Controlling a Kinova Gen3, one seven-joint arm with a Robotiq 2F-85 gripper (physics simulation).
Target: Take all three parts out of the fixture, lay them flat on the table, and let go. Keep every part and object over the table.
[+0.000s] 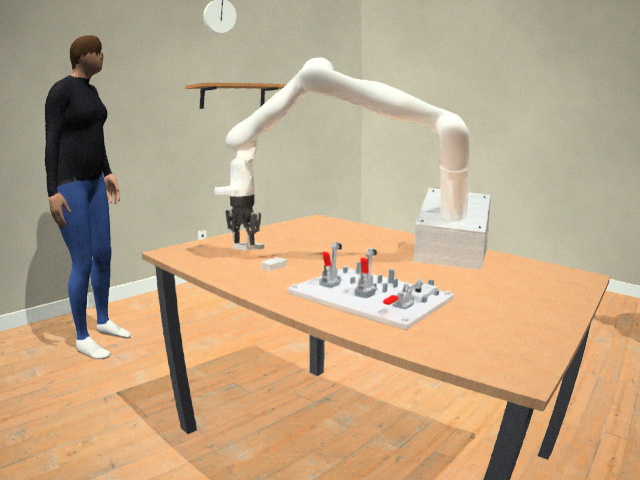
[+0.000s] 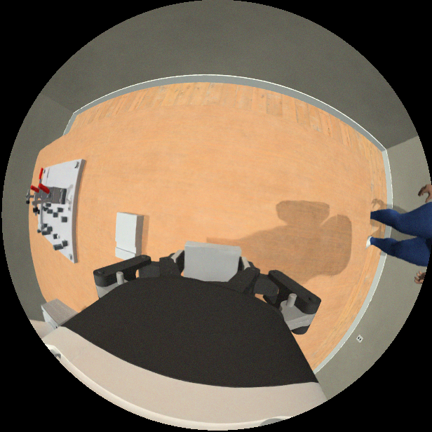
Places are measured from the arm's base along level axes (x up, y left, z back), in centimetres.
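Pixels of known places: gripper, between the fingertips: (image 1: 243,245); arm's base, origin of its link: (image 1: 454,213).
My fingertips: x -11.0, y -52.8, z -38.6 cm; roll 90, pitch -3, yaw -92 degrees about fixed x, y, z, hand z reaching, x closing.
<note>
For each thing: its middle in the pictures, then the offset to it from my fingertips. "spot": a spot on its surface instead. Level surfaces: height alone.
- flat grey part, middle of its body: (image 1: 248,246) dx -0.7, dy +0.1, dz +2.1 cm
- second light grey part, middle of its body: (image 1: 273,264) dx -3.2, dy +13.1, dz -1.1 cm
- fixture, a spot on its surface: (image 1: 310,292) spot: dx -2.6, dy +36.1, dz -14.8 cm
- third clamp's red handle, a spot on its surface: (image 1: 390,299) spot: dx +1.0, dy +58.5, dz -16.4 cm
- pale piece, middle of its body: (image 1: 421,291) dx -1.6, dy +59.4, dz -1.5 cm
- table, height of its surface: dx -4.1 cm
My gripper (image 1: 244,244) (image 2: 211,261) is shut on a flat grey part (image 1: 255,246) (image 2: 212,254), held level and low over the table's far left area. Whether its underside touches the table I cannot tell. A second light grey part (image 1: 273,264) (image 2: 128,234) lies flat on the table between the gripper and the fixture. The fixture (image 1: 310,292) (image 2: 70,175) has two toggle clamps with upright red handles (image 1: 326,258) (image 1: 364,265). A third clamp's red handle (image 1: 390,299) lies low; a pale piece (image 1: 428,289) among the pegs beside it looks like the third part, partly hidden.
The robot's base block (image 1: 450,242) (image 2: 61,312) stands at the back right of the table (image 1: 485,330) (image 2: 200,165). Grey pegs stand on the fixture plate. The table's back left edge runs behind the gripper. A person (image 1: 85,134) (image 2: 405,225) stands beyond the table's left end.
</note>
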